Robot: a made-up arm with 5 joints.
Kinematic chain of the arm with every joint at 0, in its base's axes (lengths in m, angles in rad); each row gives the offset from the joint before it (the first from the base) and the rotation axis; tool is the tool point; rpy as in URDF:
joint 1: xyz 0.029 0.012 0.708 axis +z
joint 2: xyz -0.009 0 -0.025 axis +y
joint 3: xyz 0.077 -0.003 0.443 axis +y
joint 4: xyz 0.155 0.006 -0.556 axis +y
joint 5: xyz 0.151 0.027 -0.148 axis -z
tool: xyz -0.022 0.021 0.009 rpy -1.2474 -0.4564 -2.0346
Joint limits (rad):
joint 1: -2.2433..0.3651
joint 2: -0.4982..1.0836
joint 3: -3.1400..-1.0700
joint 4: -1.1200..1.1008
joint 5: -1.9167..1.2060
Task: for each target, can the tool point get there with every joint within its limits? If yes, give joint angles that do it. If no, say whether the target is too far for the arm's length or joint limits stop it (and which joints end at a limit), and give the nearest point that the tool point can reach.
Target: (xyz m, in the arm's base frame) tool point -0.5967 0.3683 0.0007
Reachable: no: joint limits stop it (at a limit: joint 1, joint 2, joint 3, joint 4, joint 5) | nearest point -0.2822 -0.3823 0.0785 | short by 0.818 m
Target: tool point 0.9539 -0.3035 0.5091
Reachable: yes | joints -0.3804 0.7891 -1.5867 0.9228 -0.0250
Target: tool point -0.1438 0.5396 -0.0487
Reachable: no: joint limits stop it (at a limit: joint 1, joint 2, joint 3, joint 4) | nearest point 0.4794 0.2482 0.0730 | short by 0.699 m
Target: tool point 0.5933 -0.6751 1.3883
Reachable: yes | joints -0.9242 0.7856 -2.5571 -0.5672 -0.5488
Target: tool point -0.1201 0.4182 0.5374
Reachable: no: joint limits stop it (at a limit: joint 1, joint 2, joint 3, joint 4) | nearest point 0.4762 0.2323 0.0906 | short by 0.768 m
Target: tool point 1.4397 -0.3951 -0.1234
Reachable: no: too far | nearest point 0.9969 -0.2673 0.2921 | short by 0.620 m
